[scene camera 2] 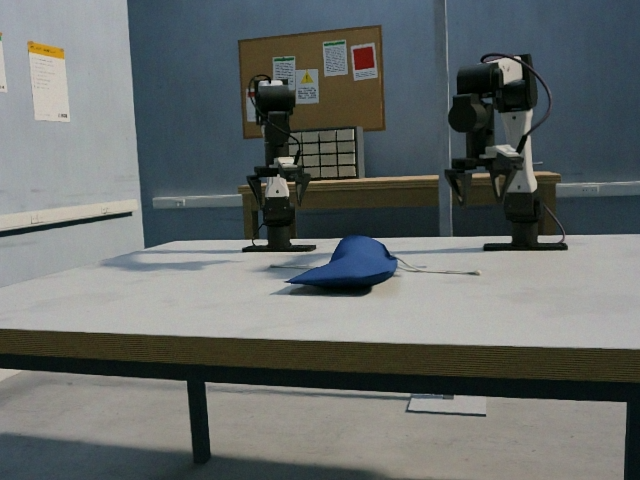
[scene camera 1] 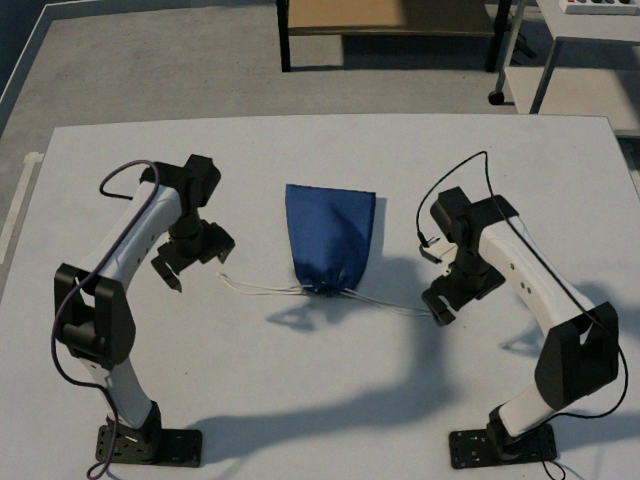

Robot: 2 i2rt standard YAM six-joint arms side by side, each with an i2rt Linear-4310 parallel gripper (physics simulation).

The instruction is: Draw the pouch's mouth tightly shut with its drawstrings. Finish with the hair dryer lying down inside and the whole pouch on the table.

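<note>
The blue pouch [scene camera 1: 330, 232] [scene camera 2: 356, 263] lies on the table [scene camera 1: 310, 392] [scene camera 2: 206, 315], its mouth gathered into tight folds. A pale drawstring [scene camera 1: 263, 291] [scene camera 2: 444, 271] runs out from the left of the mouth in scene camera 1, and another drawstring [scene camera 1: 385, 304] [scene camera 2: 289, 266] runs out to the right. The hair dryer does not show; a bulge lifts the pouch's cloth. My left gripper [scene camera 1: 201, 273] [scene camera 2: 481, 200] is open and empty above the table, near the first string's end. My right gripper [scene camera 2: 278, 202] is open and empty above the table, near the other string's end, which it partly hides in scene camera 1.
The black base plates of the left arm [scene camera 1: 178, 446] [scene camera 2: 550, 247] and right arm [scene camera 1: 467, 449] [scene camera 2: 305, 248] stand on the table. Behind the table in scene camera 1 are a wooden bench [scene camera 1: 387, 18] and a wheeled cart [scene camera 1: 545, 72].
</note>
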